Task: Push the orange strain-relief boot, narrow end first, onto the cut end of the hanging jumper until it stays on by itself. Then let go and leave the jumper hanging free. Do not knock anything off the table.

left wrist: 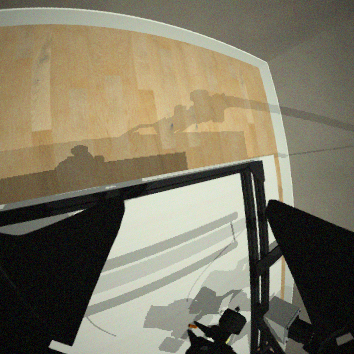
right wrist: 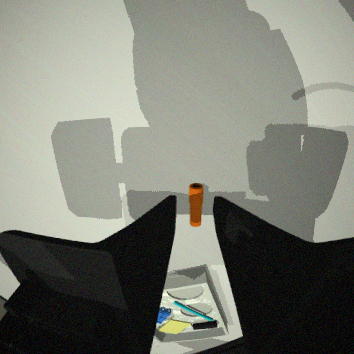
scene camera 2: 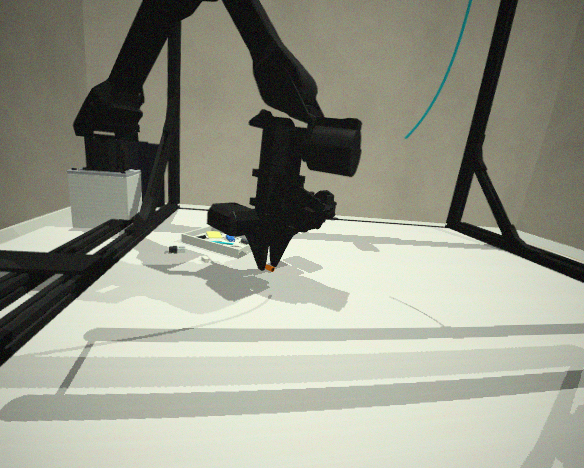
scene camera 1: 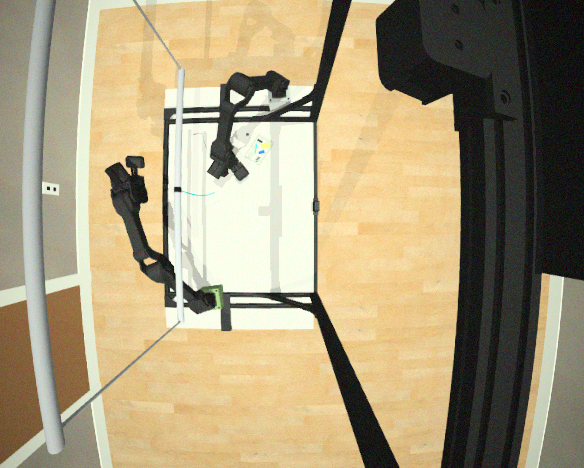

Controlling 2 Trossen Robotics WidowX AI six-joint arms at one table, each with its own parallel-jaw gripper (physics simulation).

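Pixels of known places: left gripper, fingertip midpoint: (left wrist: 196, 205) (scene camera 1: 141, 172); right gripper, fingertip midpoint: (left wrist: 191, 325) (right wrist: 194, 202) (scene camera 2: 267, 267) (scene camera 1: 236, 165); left arm's base, origin of the base link: (scene camera 1: 209, 300); right arm's base, origin of the base link: (left wrist: 292, 326) (scene camera 2: 107, 169) (scene camera 1: 278, 91).
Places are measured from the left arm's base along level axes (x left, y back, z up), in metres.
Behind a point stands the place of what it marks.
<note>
The orange boot (scene camera 2: 270, 268) @(x -0.184, y -0.617, z -0.073 m) (left wrist: 192, 326) @(x -0.195, y -0.620, z -0.073 m) (right wrist: 195, 206) @(x -0.193, y -0.619, z -0.072 m) is between the right gripper's fingertips, with a gap on both sides in the right wrist view; its hollow end faces up in that picture. It is just above or on the table; I cannot tell which. My right gripper (scene camera 2: 268, 267) @(x -0.194, y -0.619, z -0.077 m) (right wrist: 194, 202) @(x -0.194, y -0.619, z -0.077 m) is low over the table, its fingers slightly apart. The teal jumper (scene camera 1: 197, 194) @(x -0.102, y -0.441, z 0.246 m) (scene camera 2: 440, 84) @(x -0.108, y -0.448, z 0.196 m) hangs well above the table, its cut end free, away from the right gripper. My left gripper (left wrist: 196, 205) @(x 0.169, y -0.590, z 0.130 m) is wide open and empty, off the left of the table.
A shallow tray (scene camera 2: 212, 246) @(x -0.274, y -0.701, z -0.071 m) (right wrist: 218, 295) @(x -0.270, y -0.697, z -0.078 m) with yellow, blue, teal and black items lies behind the right gripper in scene camera 2. A small black-and-clear piece (scene camera 2: 176, 249) @(x -0.260, y -0.758, z -0.072 m) and a white piece (scene camera 2: 205, 259) @(x -0.223, y -0.712, z -0.074 m) lie nearby. A grey bar (scene camera 1: 180, 250) @(x -0.084, y -0.261, z 0.396 m) spans overhead, and dark rails edge the table.
</note>
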